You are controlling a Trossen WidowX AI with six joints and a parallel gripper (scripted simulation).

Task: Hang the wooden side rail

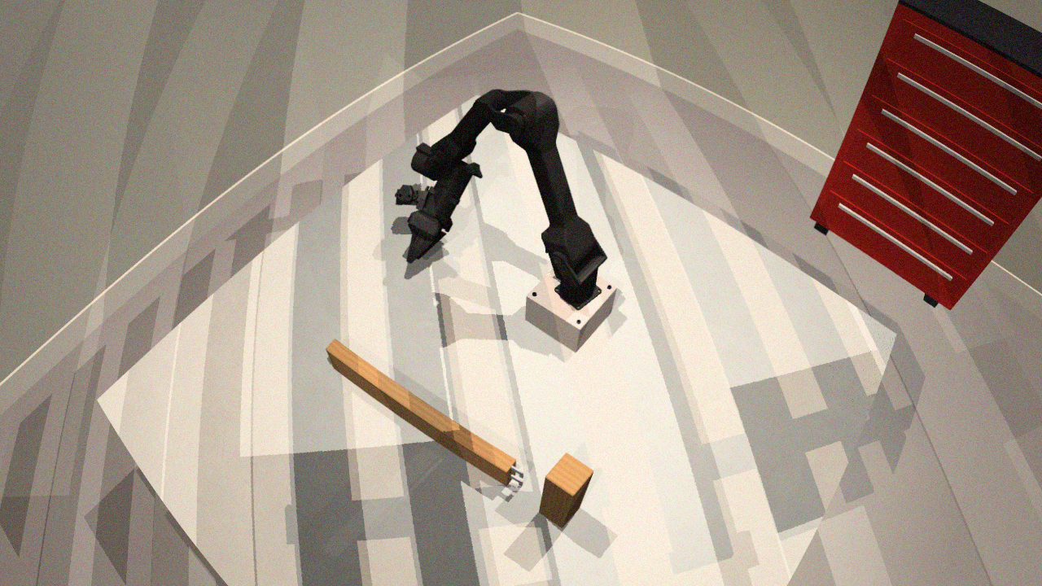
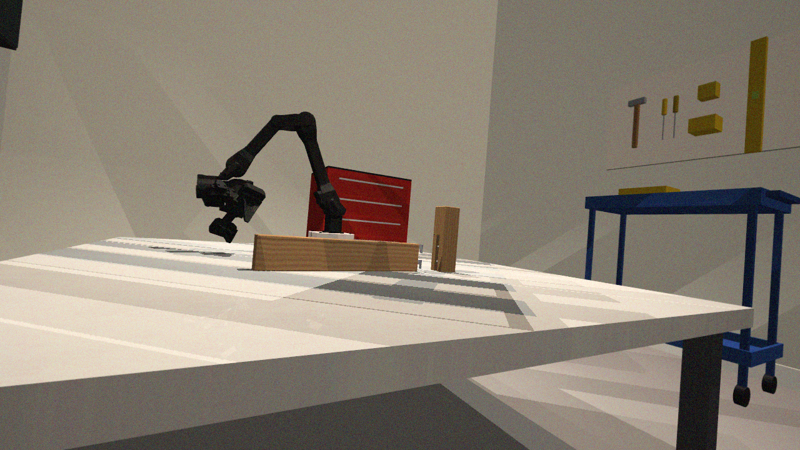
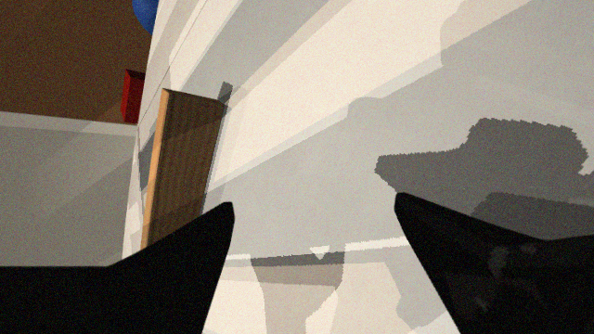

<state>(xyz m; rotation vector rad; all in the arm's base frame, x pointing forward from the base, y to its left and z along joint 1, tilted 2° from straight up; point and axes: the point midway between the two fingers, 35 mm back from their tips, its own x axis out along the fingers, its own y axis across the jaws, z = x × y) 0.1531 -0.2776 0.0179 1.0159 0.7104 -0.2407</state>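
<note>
Now: the headboard post 54 cm to the left of my gripper tip, 12 cm ahead of it and 2 cm above it.
</note>
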